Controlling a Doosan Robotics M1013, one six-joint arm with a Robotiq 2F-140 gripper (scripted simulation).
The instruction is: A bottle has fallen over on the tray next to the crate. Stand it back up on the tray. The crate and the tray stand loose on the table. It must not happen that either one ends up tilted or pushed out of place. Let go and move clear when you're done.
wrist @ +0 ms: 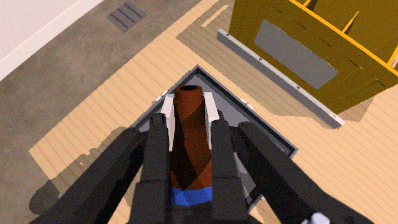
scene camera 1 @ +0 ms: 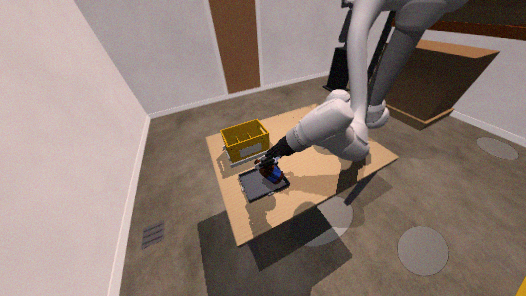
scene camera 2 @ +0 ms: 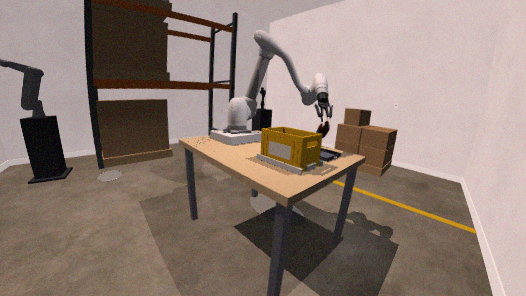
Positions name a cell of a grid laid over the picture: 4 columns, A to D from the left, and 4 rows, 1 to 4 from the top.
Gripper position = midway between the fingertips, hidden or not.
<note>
In view: the gripper (wrist: B2), a bottle (wrist: B3) and a tray (scene camera 1: B3).
The tray shows as well in the wrist view (wrist: C2).
</note>
